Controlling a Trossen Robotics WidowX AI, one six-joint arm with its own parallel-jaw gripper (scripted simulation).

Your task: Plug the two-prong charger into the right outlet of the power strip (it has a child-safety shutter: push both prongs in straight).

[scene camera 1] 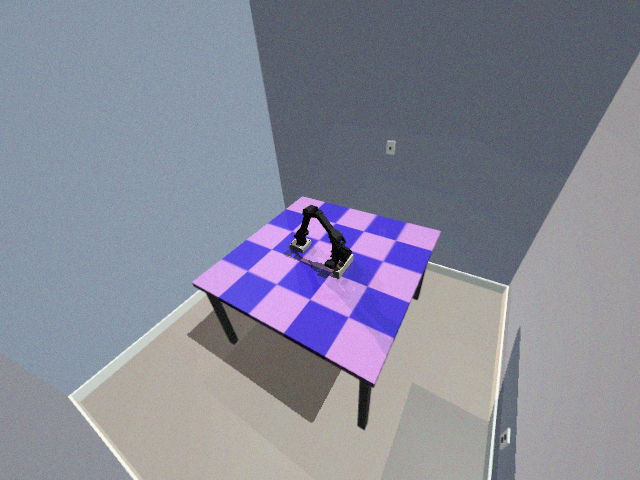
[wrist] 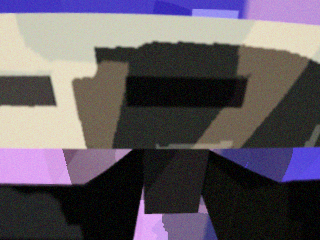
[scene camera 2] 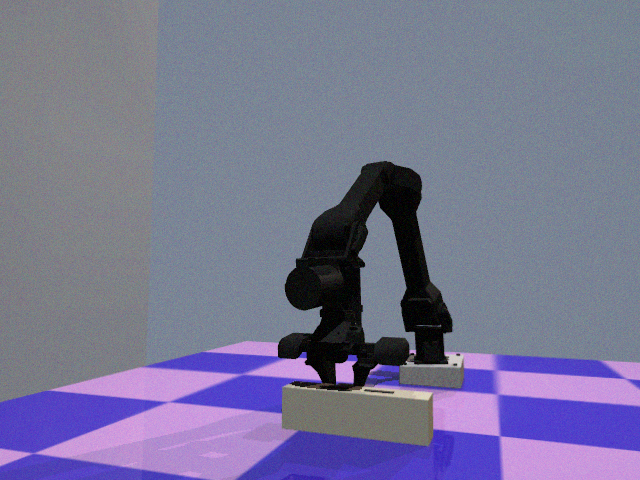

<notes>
The pictures show: my gripper and a black two-prong charger.
</notes>
